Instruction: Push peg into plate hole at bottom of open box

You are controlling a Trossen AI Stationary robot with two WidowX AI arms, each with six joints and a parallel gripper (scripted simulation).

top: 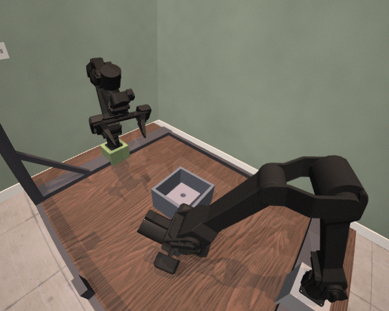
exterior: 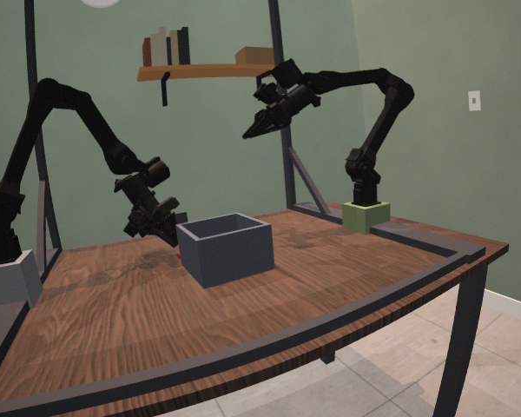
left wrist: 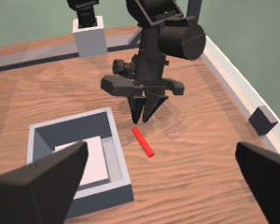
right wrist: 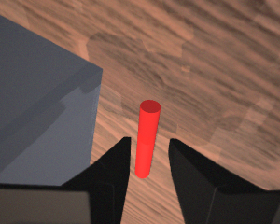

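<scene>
Right now my right hand is 50 mm to the right of the red peg, 50 mm above it and 10 mm short of it. Round my right hand: light plate: 140 mm ahead, 100 mm to the left, 20 mm below; box: 140 mm ahead, 100 mm to the left, 30 mm below.
</scene>
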